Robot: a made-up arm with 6 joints. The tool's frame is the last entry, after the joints.
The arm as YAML. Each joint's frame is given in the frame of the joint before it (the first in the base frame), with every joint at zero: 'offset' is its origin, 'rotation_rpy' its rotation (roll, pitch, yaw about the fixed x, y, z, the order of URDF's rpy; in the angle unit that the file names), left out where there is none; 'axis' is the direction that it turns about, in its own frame. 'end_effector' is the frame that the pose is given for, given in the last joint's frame.
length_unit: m
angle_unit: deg
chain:
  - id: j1
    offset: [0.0, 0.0, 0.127]
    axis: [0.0, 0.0, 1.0]
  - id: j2
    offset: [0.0, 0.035, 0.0]
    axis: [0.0, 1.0, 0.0]
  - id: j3
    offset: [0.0, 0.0, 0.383]
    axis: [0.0, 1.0, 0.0]
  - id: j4
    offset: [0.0, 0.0, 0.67]
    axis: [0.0, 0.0, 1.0]
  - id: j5
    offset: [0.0, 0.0, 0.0]
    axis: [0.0, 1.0, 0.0]
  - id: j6
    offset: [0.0, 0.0, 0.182]
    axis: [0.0, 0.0, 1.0]
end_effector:
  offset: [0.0, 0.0, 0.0]
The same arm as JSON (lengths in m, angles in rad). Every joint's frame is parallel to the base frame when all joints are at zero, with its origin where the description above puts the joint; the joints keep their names.
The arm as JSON. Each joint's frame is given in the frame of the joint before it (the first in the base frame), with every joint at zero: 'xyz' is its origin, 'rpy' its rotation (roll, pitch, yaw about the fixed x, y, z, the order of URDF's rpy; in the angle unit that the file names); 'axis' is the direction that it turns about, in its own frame. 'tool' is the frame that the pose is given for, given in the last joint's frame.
{"units": {"length": "m", "angle": "rad"}, "joints": [{"name": "j1", "type": "revolute", "origin": {"xyz": [0.0, 0.0, 0.127], "rpy": [0.0, 0.0, 0.0]}, "axis": [0.0, 0.0, 1.0]}, {"name": "j2", "type": "revolute", "origin": {"xyz": [0.0, 0.035, 0.0], "rpy": [0.0, 0.0, 0.0]}, "axis": [0.0, 1.0, 0.0]}, {"name": "j3", "type": "revolute", "origin": {"xyz": [0.0, 0.0, 0.383], "rpy": [0.0, 0.0, 0.0]}, "axis": [0.0, 1.0, 0.0]}, {"name": "j4", "type": "revolute", "origin": {"xyz": [0.0, 0.0, 0.67], "rpy": [0.0, 0.0, 0.0]}, "axis": [0.0, 0.0, 1.0]}, {"name": "j5", "type": "revolute", "origin": {"xyz": [0.0, 0.0, 0.0], "rpy": [0.0, 0.0, 0.0]}, "axis": [0.0, 1.0, 0.0]}, {"name": "j6", "type": "revolute", "origin": {"xyz": [0.0, 0.0, 0.182], "rpy": [0.0, 0.0, 0.0]}, "axis": [0.0, 0.0, 1.0]}], "tool": {"origin": {"xyz": [0.0, 0.0, 0.0], "rpy": [0.0, 0.0, 0.0]}}}
